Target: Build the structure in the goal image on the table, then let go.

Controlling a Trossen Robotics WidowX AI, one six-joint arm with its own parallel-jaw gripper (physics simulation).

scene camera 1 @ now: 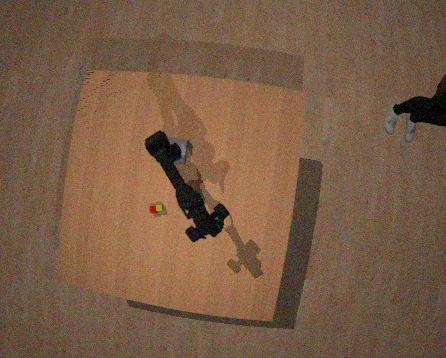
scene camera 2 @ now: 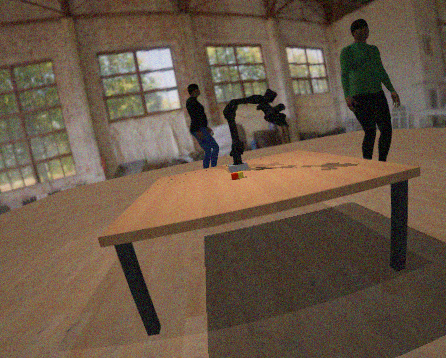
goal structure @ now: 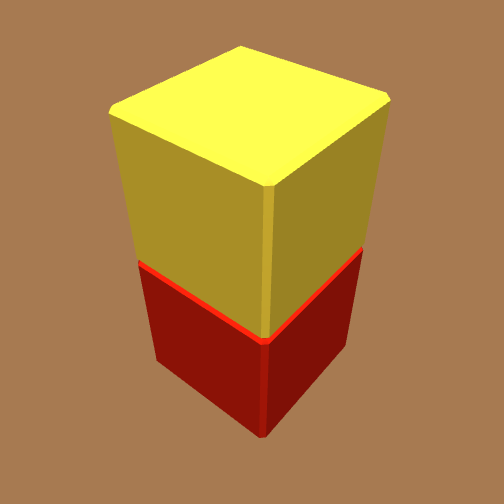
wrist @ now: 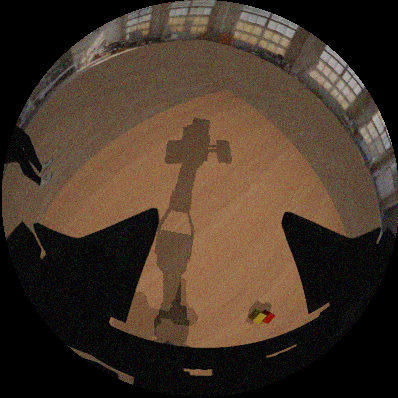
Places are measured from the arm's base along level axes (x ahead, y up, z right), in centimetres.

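Pixels of known places: gripper, fingertip midpoint: (scene camera 2: 285,126) (wrist: 224,216); arm's base, origin of the base link: (scene camera 1: 173,153) (scene camera 2: 238,163).
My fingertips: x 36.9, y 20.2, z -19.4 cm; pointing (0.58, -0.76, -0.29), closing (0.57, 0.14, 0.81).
Ahead of a thing's pixels: the offset from my fingertips to its middle. Level surfaces: height alone.
A red block {dx -8.8, dy -22.9, dz +32.2 cm} (scene camera 1: 153,209) (scene camera 2: 234,176) (wrist: 269,317) and a yellow block {dx -9.6, dy -22.9, dz +28.7 cm} (scene camera 1: 159,207) (scene camera 2: 241,175) (wrist: 259,318) sit side by side, close together or touching, on the table. They are small in every view, so whether they touch cannot be told for certain. My gripper (wrist: 224,216) is open, with nothing between its two dark fingers. It is raised high above the table, to the right of the blocks in the first scene view. In the wrist view the blocks show low, towards the right finger.
The wooden table {dy -24.5 cm} (scene camera 1: 115,250) (scene camera 2: 190,200) bears the arm's grey base plate (scene camera 1: 183,150) (scene camera 2: 238,168) beyond the blocks in the second scene view. The arm's shadow falls across the table. A person in green (scene camera 2: 365,70) and a person in black (scene camera 2: 199,114) stand beyond the table.
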